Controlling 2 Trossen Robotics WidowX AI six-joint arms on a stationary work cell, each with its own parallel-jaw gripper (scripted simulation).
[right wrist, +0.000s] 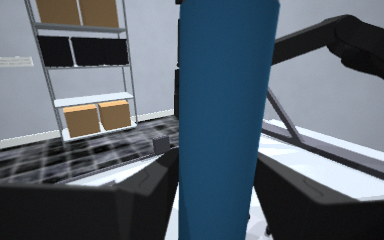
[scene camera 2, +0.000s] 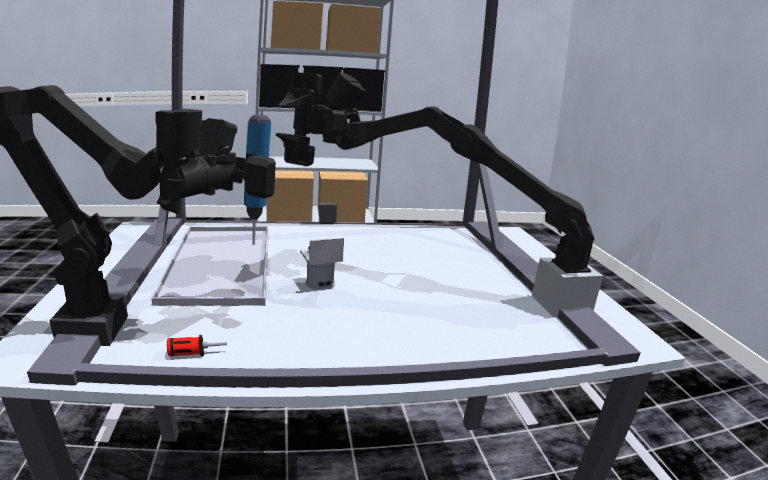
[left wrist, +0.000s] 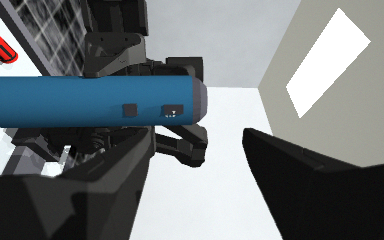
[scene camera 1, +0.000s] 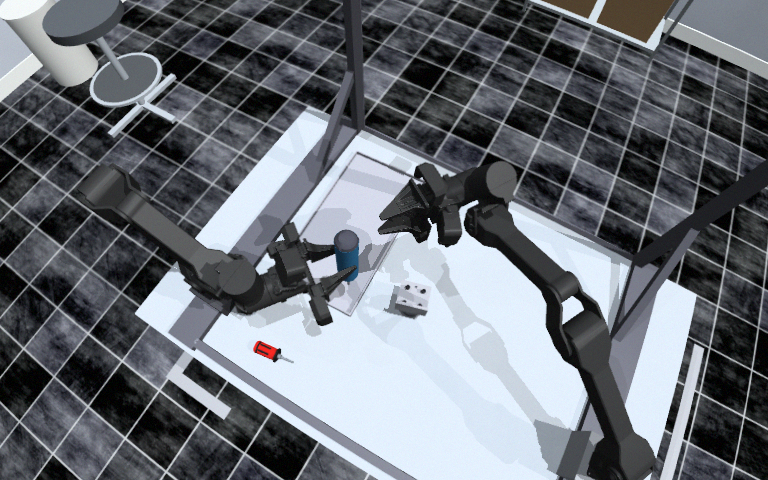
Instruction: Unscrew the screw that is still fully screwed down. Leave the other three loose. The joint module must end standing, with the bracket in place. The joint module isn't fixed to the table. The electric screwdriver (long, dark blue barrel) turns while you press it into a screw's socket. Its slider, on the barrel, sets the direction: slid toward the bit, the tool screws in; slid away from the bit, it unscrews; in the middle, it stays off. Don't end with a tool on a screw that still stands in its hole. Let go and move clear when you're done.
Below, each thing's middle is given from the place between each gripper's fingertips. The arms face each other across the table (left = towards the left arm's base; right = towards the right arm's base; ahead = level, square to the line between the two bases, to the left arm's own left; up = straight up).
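Left gripper 300 mm above the joint module [scene camera 2: 321,276], 70 mm to the right of it, 30 mm short of it. Electric screwdriver [scene camera 2: 259,126] 110 mm below my left hand, 60 mm to the right of it, 70 mm ahead of it. Bracket [scene camera 2: 321,251] 260 mm below my left hand, 70 mm to the left of it, 30 mm ahead of it. Shallow tray [scene camera 1: 366,185] 330 mm below my left hand, 150 mm to the right of it, 90 mm behind it.
Right hand 4 cm above the electric screwdriver, 2 cm to the right of it, 3 cm past it. Bracket 19 cm below my right hand, 15 cm to the left of it, 7 cm behind it. Joint module 23 cm below my right hand, 14 cm to the left of it, 7 cm behind it. Shallow tray 25 cm below my right hand, 7 cm to the right of it, 19 cm behind it.
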